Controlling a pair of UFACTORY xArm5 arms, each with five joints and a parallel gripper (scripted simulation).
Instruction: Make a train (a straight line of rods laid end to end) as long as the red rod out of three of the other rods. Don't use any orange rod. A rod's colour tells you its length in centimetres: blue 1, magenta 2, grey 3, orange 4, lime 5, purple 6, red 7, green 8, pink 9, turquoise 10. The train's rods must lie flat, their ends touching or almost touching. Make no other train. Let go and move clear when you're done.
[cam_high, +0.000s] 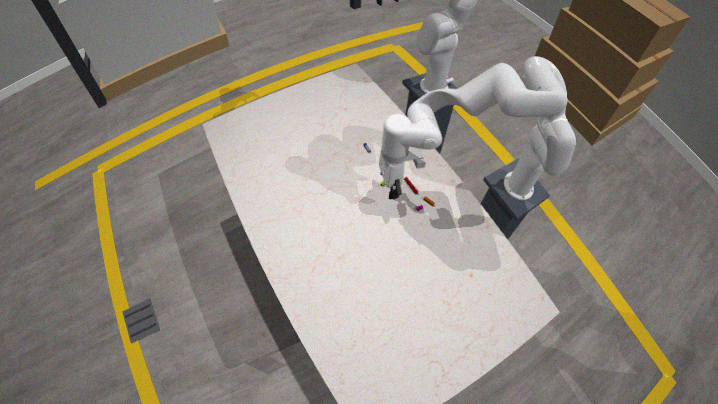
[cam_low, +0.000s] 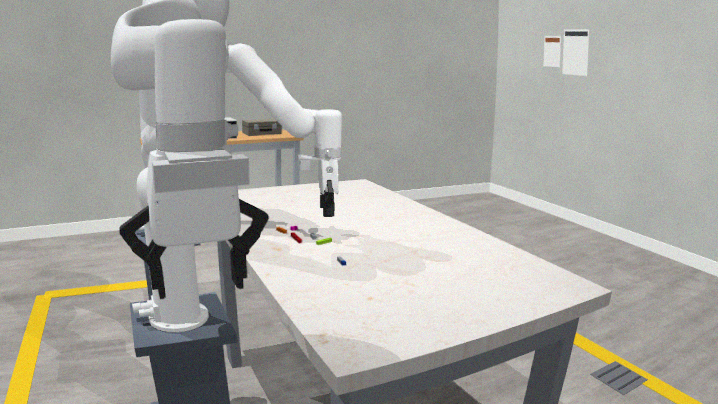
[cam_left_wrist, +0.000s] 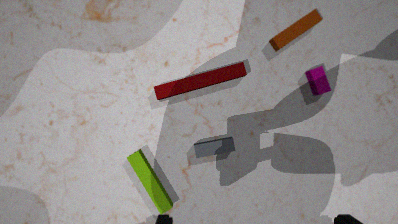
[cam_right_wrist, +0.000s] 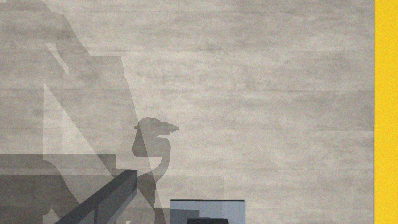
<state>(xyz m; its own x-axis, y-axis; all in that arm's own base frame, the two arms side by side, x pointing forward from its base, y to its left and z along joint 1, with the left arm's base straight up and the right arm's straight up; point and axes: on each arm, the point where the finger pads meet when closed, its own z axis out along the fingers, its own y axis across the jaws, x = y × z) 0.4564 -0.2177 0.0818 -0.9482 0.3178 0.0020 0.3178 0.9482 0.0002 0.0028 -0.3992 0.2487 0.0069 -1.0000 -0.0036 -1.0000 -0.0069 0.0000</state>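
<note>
My left gripper is now 100 mm past the red rod and 80 mm above it. From my left hand the other things lie so: lime rod 80 mm below, 60 mm to the right, 30 mm behind; then orange rod 120 mm behind, 80 mm to the left, 80 mm below; then magenta rod 80 mm to the left, 80 mm below, 80 mm behind.
</note>
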